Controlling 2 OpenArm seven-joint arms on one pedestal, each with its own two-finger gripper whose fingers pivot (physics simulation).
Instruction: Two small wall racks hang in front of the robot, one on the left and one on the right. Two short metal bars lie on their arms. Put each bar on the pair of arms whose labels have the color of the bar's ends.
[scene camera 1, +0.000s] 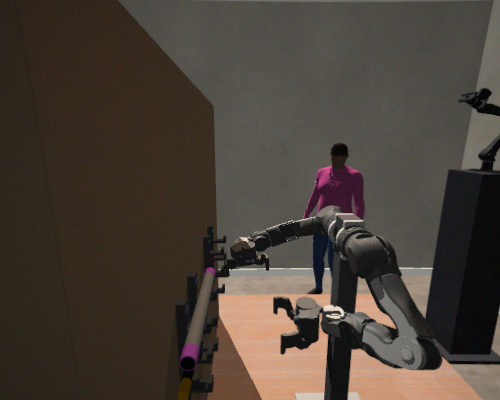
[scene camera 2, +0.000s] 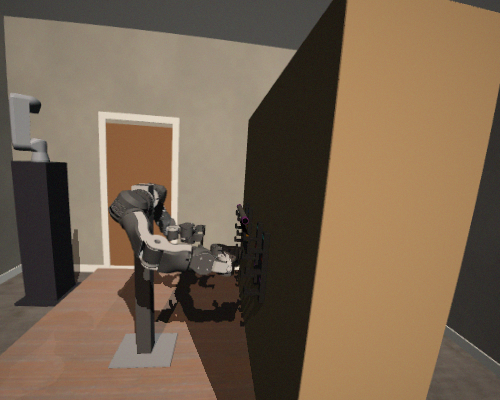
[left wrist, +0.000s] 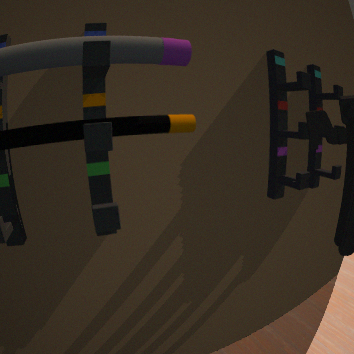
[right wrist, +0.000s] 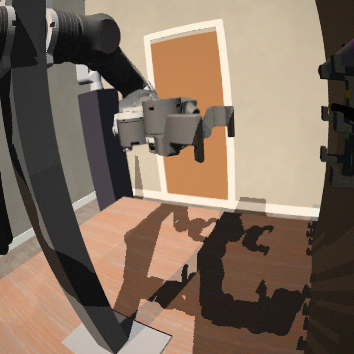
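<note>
A grey bar with purple ends (scene camera 1: 201, 315) (left wrist: 135, 50) lies across the top, blue-labelled arms of the left rack (left wrist: 100, 192). A thinner black bar with orange ends (left wrist: 140, 125) lies on its middle, orange-labelled arms. The bottom arms, labelled green, bear no bar. The right rack (left wrist: 276, 170) has teal, red and purple labels, and no bar shows on it. My left gripper (scene camera 1: 281, 325) (right wrist: 215, 137) is open and empty, back from the left rack. My right gripper (scene camera 1: 246, 266) is open and empty, close in front of the right rack; its fingertips are partly hidden in scene camera 2.
The brown wall panel (scene camera 1: 125, 175) (scene camera 2: 400, 150) carries both racks. The pedestal (scene camera 2: 144, 315) stands on a grey base plate (scene camera 2: 125, 357). A person in a pink top (scene camera 1: 340, 187) stands beyond the robot. Dark blocks with other robot arms stand behind it.
</note>
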